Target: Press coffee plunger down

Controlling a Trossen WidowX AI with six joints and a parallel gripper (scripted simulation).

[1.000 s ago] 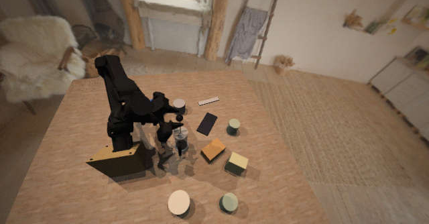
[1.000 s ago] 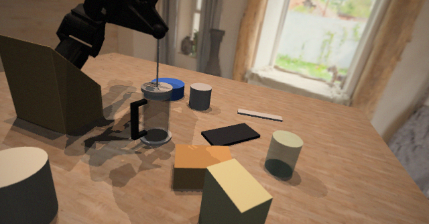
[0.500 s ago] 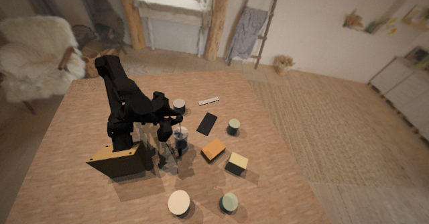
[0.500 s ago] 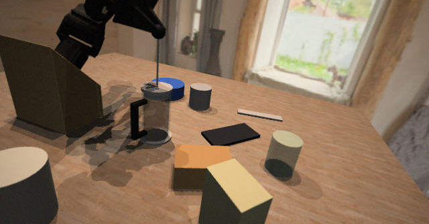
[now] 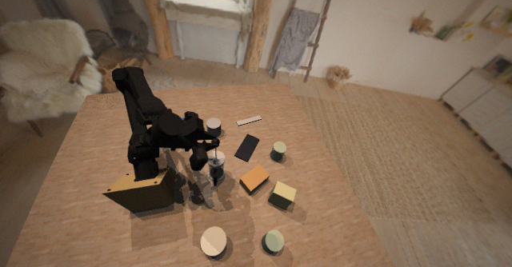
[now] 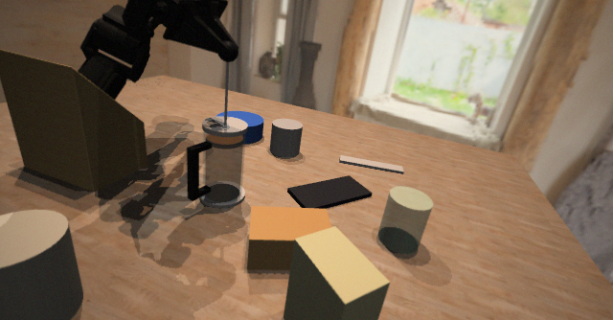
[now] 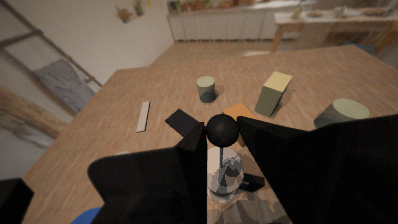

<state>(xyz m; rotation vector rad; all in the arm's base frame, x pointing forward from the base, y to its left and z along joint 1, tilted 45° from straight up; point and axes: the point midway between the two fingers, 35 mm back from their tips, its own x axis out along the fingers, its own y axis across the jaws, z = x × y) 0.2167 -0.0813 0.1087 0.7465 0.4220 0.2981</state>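
The glass coffee press lies 130 mm below my gripper tip, 20 mm to the right of it and 10 mm behind it. The rest, counted from my gripper tip: orange block (220 mm below, 140 mm ahead, 80 mm to the right); black flat slab (240 mm below, 160 mm ahead, 100 mm to the left); grey cylinder (240 mm to the left, 210 mm below, 10 mm ahead).
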